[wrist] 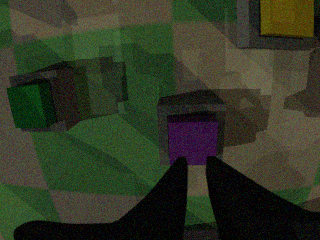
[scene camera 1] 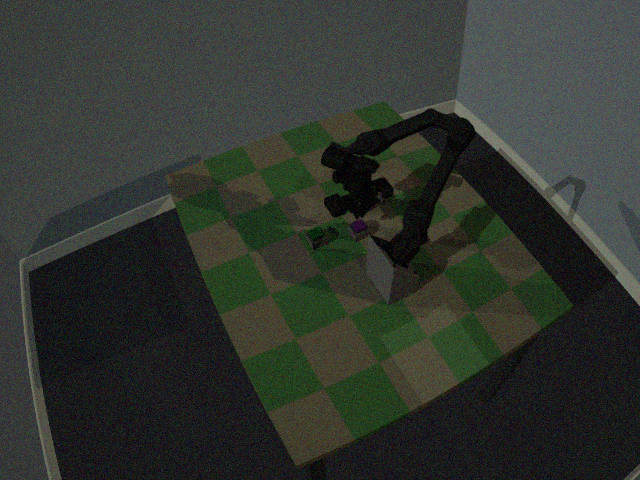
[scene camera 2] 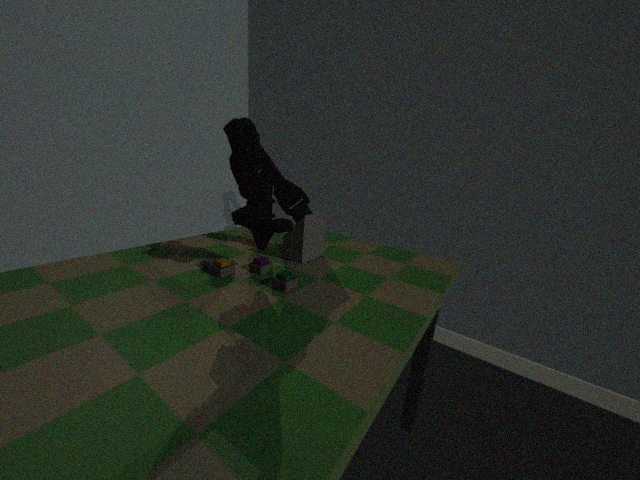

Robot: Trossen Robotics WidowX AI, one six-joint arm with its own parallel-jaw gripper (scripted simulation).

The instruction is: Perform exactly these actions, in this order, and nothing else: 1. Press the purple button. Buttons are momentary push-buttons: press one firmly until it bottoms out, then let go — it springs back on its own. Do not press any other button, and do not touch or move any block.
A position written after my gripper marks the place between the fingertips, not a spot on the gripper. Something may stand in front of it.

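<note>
My own gripper point(scene camera 1: 358, 217) is visible to me, and I find the gripper point(wrist: 195, 164) again, as well as the gripper point(scene camera 2: 261, 249). I also see a green button point(wrist: 33, 103). With it there is a purple button point(wrist: 195, 137).
</note>
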